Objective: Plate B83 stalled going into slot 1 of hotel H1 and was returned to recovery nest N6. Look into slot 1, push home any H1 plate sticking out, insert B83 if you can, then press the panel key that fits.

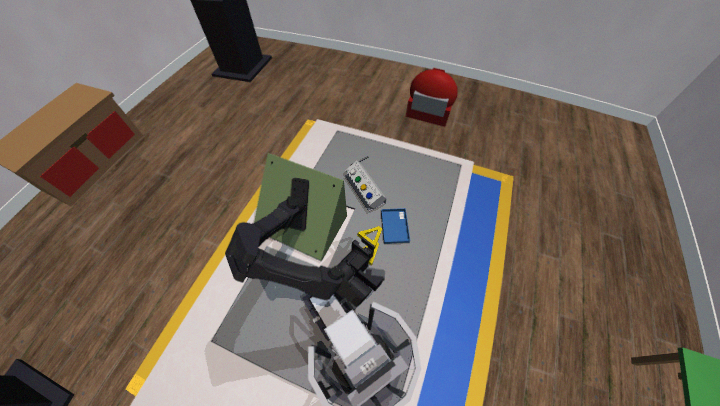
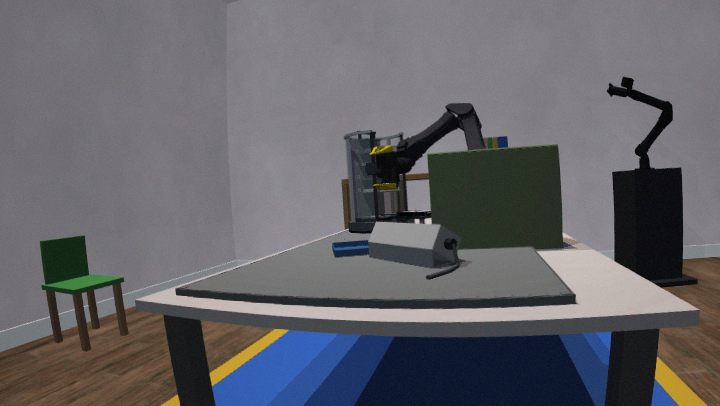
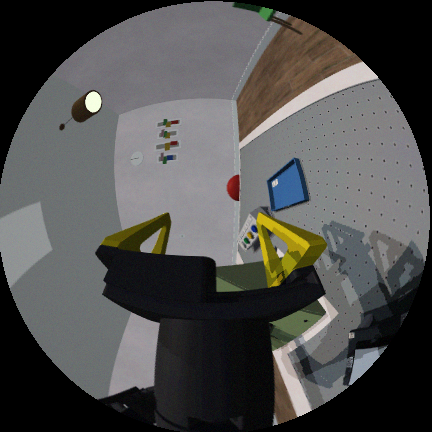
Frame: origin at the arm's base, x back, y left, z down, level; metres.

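Seen in the pictures: gripper, between the fingertips: (image 1: 379,235) (image 2: 372,170) (image 3: 213,216); arm's base, origin of its link: (image 1: 299,204) (image 2: 487,190).
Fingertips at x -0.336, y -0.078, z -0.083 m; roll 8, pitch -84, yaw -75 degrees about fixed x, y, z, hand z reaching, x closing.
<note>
Offsets run from my fingertips to a thing's middle. "spot": to the spot under its first point. Level surfaces: height alone.
My gripper (image 1: 377,243) (image 2: 381,168) (image 3: 213,216) is open and empty, its two yellow fingers one above the other, raised over the grey board near the hotel. Hotel H1 @(dy -0.373, dx -0.058, dz +0.019 m) (image 1: 369,365) (image 2: 358,176) is a clear-walled tower with dark posts; slot 1's inside does not show. A pale plate @(dy -0.241, dx +0.105, dz +0.155 m) (image 1: 327,310) (image 3: 369,362) shows in part in a dark frame beside the hotel, where nest N6 is; its label is unreadable and the arm covers part of it. The key panel @(dy +0.313, dx +0.138, dz +0.180 m) (image 1: 364,185) (image 2: 403,243) (image 3: 248,234) is a grey box with white, green, yellow and blue keys.
A blue tray @(dy +0.167, dx -0.037, dz +0.213 m) (image 1: 394,226) (image 2: 349,248) (image 3: 288,187) lies on the grey board @(dz +0.222 m) (image 1: 418,176) (image 2: 312,282) (image 3: 350,150) beside the panel. The arm stands on a sloped green block (image 1: 322,201) (image 2: 496,196). The panel's dark cable @(spot: dy +0.478, dx +0.209, dz +0.217 m) (image 2: 443,272) trails on the board.
</note>
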